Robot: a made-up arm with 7 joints.
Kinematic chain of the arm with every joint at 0, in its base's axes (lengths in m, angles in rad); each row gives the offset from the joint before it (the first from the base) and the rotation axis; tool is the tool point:
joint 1: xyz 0 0 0 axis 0 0.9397 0.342
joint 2: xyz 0 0 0 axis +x
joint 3: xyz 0 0 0 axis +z
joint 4: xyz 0.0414 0 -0.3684 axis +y
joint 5: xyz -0.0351 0 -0.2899 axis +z
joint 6: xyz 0 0 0 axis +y
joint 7: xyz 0 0 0 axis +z
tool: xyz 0 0 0
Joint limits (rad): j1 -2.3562..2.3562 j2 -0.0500..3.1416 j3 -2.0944..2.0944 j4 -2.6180..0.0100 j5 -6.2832..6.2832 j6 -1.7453..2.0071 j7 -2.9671..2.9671
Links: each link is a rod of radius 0.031 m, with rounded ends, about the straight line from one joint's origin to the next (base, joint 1, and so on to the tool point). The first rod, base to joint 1, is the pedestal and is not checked.
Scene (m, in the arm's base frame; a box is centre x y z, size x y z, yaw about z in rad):
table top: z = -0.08
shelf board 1: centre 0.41 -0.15 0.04 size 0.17 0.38 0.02 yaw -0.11
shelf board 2: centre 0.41 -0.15 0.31 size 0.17 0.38 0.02 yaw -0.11
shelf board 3: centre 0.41 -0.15 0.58 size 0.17 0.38 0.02 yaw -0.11
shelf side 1: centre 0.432 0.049 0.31 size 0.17 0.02 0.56 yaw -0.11
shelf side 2: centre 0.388 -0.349 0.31 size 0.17 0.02 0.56 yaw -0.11
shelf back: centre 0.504 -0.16 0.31 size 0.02 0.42 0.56 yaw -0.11
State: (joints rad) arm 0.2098 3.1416 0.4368 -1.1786 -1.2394 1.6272 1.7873
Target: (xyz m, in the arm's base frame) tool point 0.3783 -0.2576 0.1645
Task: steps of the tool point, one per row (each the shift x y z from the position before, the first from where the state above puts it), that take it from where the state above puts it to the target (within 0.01 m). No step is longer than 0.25 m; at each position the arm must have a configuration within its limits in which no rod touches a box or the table.
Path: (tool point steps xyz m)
1: -0.0595 -0.0170 0.0283
2: -0.0808 -0.0050 0.0319
3: -0.0990 0.0143 0.0266
4: -0.1106 0.0371 0.0110
5: -0.1128 0.0595 -0.0139
6: -0.1035 0.0770 -0.0450
7: 0.1781 -0.1708 -0.0187
8: 0.1603 -0.1028 -0.1252
9: 0.0821 -0.0309 -0.1789
10: 0.0759 -0.0161 0.0036
11: 0.0768 -0.0008 -0.0036

